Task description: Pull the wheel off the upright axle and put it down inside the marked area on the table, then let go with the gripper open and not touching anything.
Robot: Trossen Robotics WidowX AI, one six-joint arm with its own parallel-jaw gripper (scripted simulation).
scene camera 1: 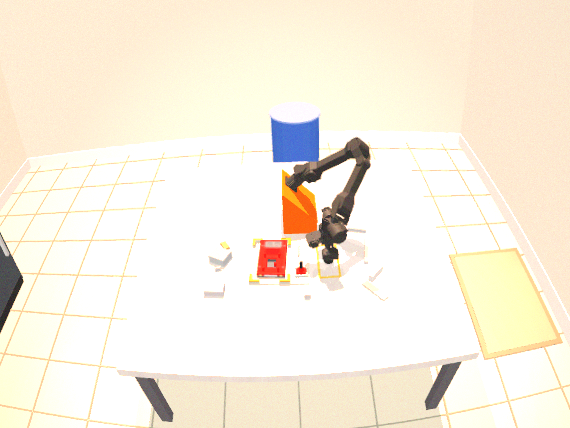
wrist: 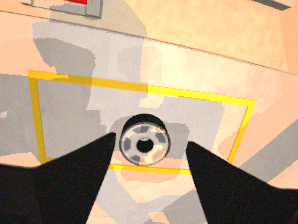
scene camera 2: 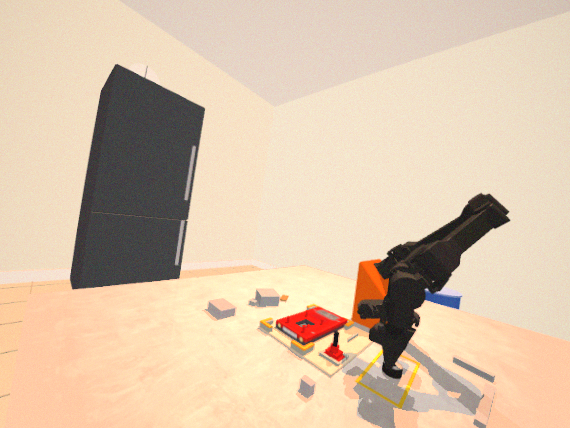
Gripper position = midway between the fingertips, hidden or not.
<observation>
My gripper (scene camera 2: 392, 363) is open, with nothing in its grasp. Also in view: a wheel (wrist: 147, 153) and a red plate (scene camera 2: 309, 326).
My gripper also shows in the wrist view (wrist: 151, 142). The wrist view misses the red plate: it is out of frame.
</observation>
